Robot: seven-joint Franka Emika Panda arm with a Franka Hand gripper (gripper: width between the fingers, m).
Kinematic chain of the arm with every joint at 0, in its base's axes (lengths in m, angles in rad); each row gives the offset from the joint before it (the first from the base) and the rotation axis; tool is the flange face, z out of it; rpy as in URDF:
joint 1: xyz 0 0 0.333 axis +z
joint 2: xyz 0 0 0 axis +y
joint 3: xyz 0 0 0.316 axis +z
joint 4: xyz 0.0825 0 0 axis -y
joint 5: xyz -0.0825 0 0.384 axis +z
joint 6: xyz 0 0 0 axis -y
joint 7: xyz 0.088 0 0 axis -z
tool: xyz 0 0 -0.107 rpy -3.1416 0 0
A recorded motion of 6 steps. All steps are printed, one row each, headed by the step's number.
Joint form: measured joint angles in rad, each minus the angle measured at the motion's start. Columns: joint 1, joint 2, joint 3, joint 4, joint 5, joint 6, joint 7.
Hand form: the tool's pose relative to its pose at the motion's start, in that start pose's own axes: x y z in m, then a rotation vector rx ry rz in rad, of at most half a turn. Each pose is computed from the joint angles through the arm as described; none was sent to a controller.
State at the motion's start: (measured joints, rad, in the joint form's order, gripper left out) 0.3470 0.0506 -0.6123 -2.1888 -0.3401 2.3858 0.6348
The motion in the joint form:
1: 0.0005 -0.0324 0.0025 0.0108 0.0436 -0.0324 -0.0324
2: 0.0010 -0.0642 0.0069 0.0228 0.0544 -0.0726 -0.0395
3: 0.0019 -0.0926 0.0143 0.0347 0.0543 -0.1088 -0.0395
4: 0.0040 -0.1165 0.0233 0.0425 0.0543 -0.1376 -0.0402
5: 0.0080 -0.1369 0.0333 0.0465 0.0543 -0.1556 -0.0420
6: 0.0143 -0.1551 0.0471 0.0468 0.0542 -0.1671 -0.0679
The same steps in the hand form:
1: 0.0029 0.0037 -0.0157 0.0371 -0.0175 0.0079
2: 0.0048 0.0075 -0.0312 0.0526 -0.0277 0.0147
3: 0.0058 0.0095 -0.0461 0.0620 -0.0315 0.0165
4: 0.0050 0.0095 -0.0586 0.0711 -0.0346 0.0128
5: 0.0030 0.0072 -0.0695 0.0824 -0.0332 0.0036
6: -0.0011 0.0014 -0.0795 0.0955 -0.0283 -0.0370

